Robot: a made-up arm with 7 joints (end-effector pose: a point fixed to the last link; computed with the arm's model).
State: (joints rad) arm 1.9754 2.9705 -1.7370 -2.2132 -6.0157 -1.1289 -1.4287
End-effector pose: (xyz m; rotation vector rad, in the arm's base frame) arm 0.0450 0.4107 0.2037 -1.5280 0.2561 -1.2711
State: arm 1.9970 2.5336 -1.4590 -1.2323 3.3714 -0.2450 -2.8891
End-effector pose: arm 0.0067 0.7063 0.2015 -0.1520 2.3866 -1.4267
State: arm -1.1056 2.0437 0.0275 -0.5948 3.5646 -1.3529 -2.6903
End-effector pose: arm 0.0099 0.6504 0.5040 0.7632 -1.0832 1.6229
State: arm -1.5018 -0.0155 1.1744 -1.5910 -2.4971 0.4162 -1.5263
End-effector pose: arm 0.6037 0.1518 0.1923 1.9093 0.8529 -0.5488
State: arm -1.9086 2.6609 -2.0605 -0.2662 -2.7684 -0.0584 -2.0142
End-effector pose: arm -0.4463 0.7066 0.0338 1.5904 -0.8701 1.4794
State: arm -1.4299 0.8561 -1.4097 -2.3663 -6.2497 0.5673 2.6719
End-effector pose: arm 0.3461 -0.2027 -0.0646 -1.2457 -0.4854 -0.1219
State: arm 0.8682 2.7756 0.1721 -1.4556 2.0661 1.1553 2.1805
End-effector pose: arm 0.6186 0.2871 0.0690 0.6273 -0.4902 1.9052
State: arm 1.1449 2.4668 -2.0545 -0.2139 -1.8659 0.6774 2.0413
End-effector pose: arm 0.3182 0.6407 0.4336 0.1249 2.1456 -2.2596
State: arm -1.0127 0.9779 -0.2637 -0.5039 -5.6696 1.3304 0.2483
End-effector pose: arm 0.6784 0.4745 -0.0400 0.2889 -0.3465 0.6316
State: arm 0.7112 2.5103 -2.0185 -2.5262 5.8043 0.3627 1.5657
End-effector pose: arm -0.2015 0.2734 0.0717 0.1915 0.9188 -0.0090
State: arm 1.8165 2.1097 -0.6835 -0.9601 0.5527 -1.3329 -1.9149
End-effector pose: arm -0.1415 0.7686 0.0266 -0.5281 -0.3127 -2.9355
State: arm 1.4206 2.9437 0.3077 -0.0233 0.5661 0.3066 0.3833
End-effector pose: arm 0.7059 0.3710 0.2370 2.1470 -0.4516 -0.7924
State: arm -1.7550 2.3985 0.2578 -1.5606 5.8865 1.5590 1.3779
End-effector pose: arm -0.3982 0.2396 0.4679 -0.3459 1.7490 -1.4503
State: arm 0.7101 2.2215 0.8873 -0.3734 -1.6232 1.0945 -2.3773
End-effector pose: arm 0.3012 0.6340 0.4512 0.3639 -3.0187 -0.2775
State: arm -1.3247 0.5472 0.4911 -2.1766 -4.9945 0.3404 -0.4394
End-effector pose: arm 0.2944 0.1220 0.3499 0.6811 2.8418 0.5577
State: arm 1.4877 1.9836 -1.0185 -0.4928 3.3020 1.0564 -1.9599
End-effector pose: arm -0.1034 0.8040 0.1756 0.2569 0.8520 -0.2217
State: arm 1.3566 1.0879 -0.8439 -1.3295 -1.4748 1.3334 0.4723
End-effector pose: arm -0.5650 0.2895 -0.3272 0.9750 0.5391 -1.8644
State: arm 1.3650 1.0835 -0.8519 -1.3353 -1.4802 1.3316 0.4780
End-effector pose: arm -0.5698 0.2813 -0.3233 0.9560 0.5296 -1.8603
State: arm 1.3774 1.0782 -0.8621 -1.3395 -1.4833 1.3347 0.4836
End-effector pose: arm -0.5770 0.2717 -0.3167 0.9359 0.5265 -1.8555
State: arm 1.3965 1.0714 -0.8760 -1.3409 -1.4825 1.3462 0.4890
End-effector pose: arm -0.5882 0.2594 -0.3054 0.9143 0.5341 -1.8498
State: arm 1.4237 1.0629 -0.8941 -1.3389 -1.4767 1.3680 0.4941
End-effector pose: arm -0.6038 0.2442 -0.2881 0.8913 0.5550 -1.8433
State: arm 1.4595 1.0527 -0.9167 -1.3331 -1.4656 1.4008 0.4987
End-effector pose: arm -0.6232 0.2256 -0.2640 0.8669 0.5905 -1.8369
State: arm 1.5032 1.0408 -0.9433 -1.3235 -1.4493 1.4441 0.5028
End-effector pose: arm -0.6451 0.2038 -0.2329 0.8416 0.6398 -1.8316
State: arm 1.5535 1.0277 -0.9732 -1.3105 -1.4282 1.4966 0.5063
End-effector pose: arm -0.6677 0.1793 -0.1951 0.8159 0.7012 -1.8287
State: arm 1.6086 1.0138 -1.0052 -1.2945 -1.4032 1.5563 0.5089
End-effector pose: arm -0.6888 0.1529 -0.1517 0.7906 0.7723 -1.8302
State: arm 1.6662 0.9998 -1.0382 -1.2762 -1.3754 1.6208 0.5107
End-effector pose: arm -0.7069 0.1258 -0.1043 0.7662 0.8492 -1.8371
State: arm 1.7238 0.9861 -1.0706 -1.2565 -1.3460 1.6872 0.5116
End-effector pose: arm -0.7207 0.0992 -0.0552 0.7434 0.9279 -1.8498
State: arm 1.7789 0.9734 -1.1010 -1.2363 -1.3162 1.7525 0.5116
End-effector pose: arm -0.7299 0.0743 -0.0071 0.7229 1.0046 -1.8680
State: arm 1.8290 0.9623 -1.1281 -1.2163 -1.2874 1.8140 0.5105
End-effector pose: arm -0.7348 0.0526 0.0376 0.7057 1.0757 -1.8910
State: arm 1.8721 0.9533 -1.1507 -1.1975 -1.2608 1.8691 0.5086
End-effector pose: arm -0.7365 0.0350 0.0765 0.6927 1.1384 -1.9166
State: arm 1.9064 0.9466 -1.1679 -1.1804 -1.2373 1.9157 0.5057
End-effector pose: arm -0.7364 0.0221 0.1080 0.6849 1.1912 -1.9429
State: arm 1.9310 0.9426 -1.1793 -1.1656 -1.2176 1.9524 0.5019
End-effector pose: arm -0.7357 0.0144 0.1312 0.6825 1.2333 -1.9679
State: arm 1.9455 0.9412 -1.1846 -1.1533 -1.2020 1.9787 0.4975
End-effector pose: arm -0.7354 0.0119 0.1454 0.6865 1.2649 -1.9894
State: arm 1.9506 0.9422 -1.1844 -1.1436 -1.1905 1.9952 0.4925
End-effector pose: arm -0.7359 0.0141 0.1515 0.6963 1.2872 -2.0066
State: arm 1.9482 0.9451 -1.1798 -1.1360 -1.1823 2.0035 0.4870
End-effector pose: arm -0.7373 0.0199 0.1510 0.7106 1.3022 -2.0197
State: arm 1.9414 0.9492 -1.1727 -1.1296 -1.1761 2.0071 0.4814
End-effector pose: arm -0.7391 0.0280 0.1467 0.7277 1.3130 -2.0301
